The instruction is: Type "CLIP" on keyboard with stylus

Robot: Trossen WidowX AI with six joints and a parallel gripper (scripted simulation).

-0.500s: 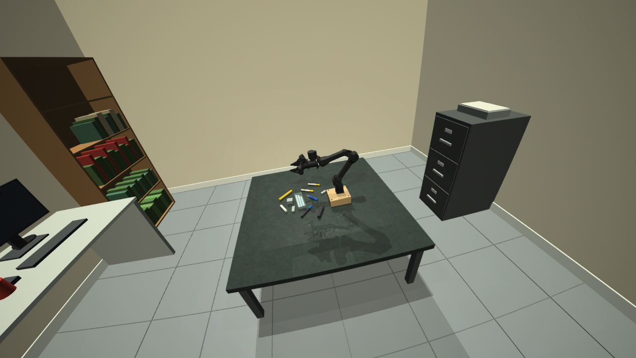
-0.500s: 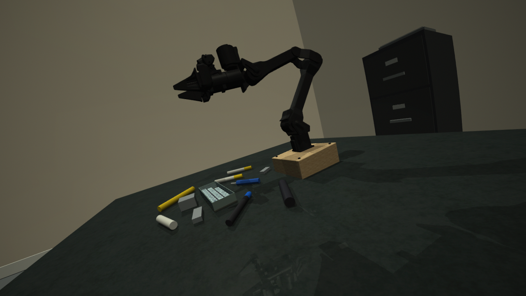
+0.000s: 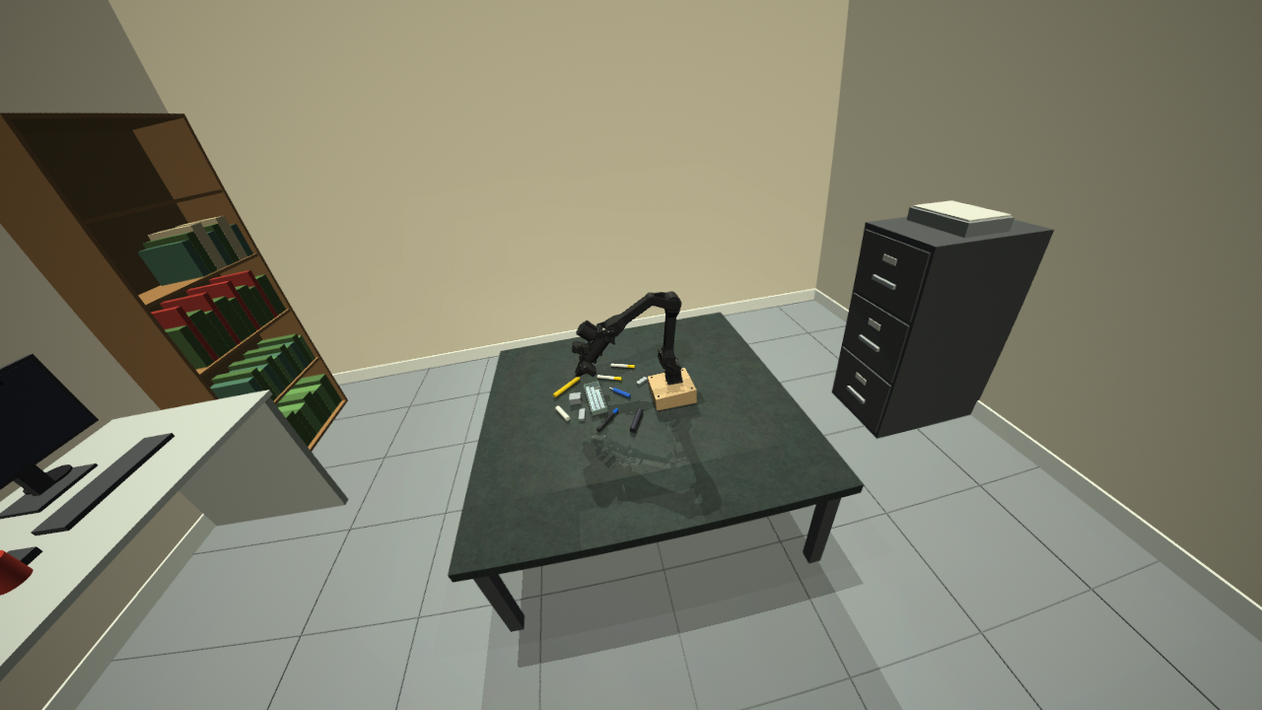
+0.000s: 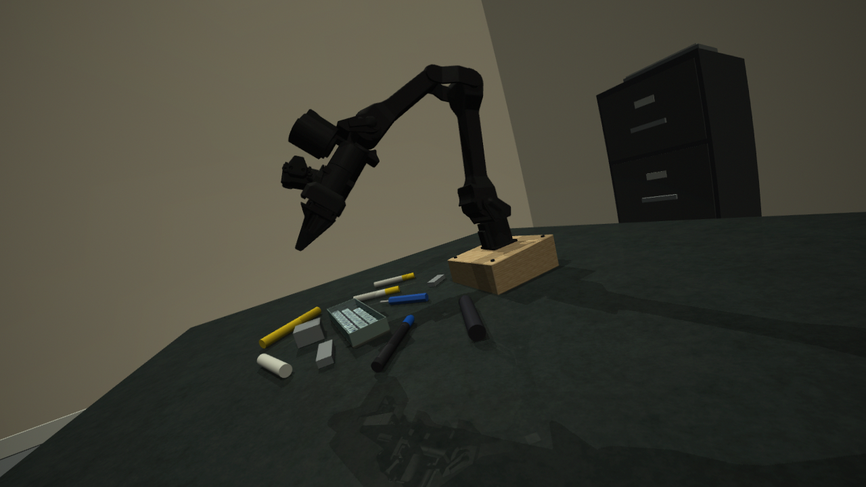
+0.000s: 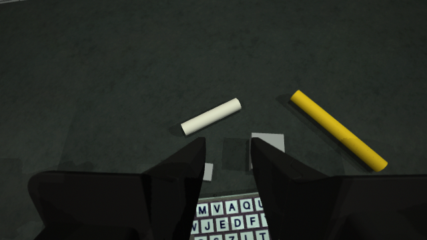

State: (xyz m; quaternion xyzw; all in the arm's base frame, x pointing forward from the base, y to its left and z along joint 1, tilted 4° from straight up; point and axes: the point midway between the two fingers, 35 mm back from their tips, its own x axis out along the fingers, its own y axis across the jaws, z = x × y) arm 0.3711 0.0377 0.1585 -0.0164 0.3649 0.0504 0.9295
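My gripper tip is now 17 cm above the blue stylus, 14 cm past it and 8 cm to the left of it. Also, from my gripper tip: grey block 16 cm below, 5 cm to the right, 4 cm ahead; then yellow marker 17 cm below, 15 cm to the right, 9 cm ahead; then white cylinder 17 cm below, 9 cm ahead, 3 cm to the left.
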